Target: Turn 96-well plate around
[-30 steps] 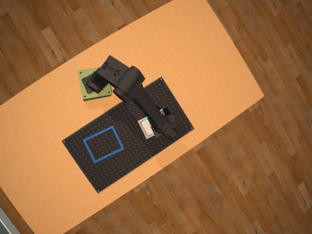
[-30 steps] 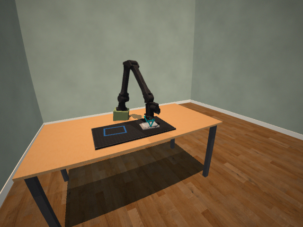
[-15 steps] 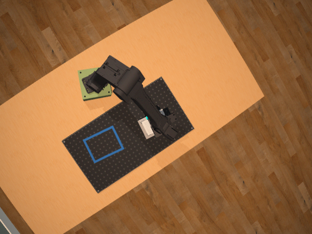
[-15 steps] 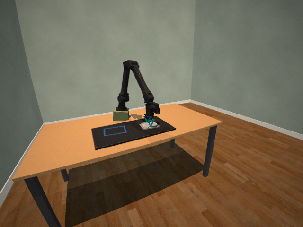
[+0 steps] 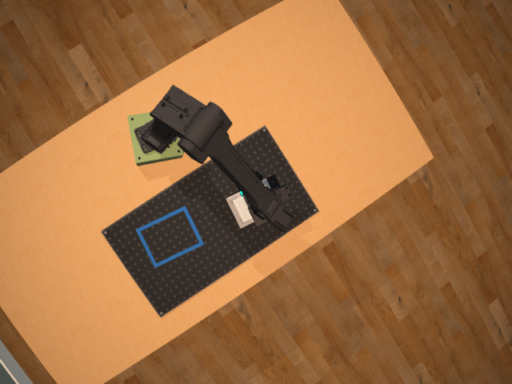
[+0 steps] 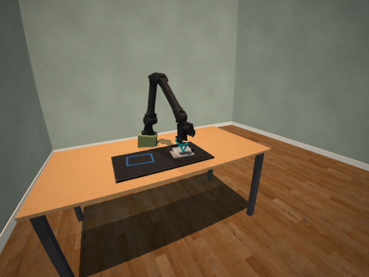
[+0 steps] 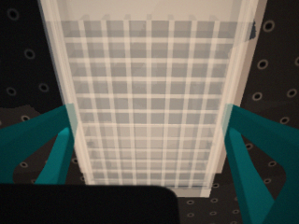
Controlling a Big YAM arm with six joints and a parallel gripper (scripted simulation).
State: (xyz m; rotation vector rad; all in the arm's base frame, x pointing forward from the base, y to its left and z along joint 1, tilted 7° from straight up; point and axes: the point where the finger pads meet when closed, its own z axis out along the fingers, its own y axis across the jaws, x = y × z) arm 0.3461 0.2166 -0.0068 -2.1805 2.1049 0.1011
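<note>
Now: hand 40 mm above the plate nest N1. Round my hand: 96-well plate: 10 mm below.
</note>
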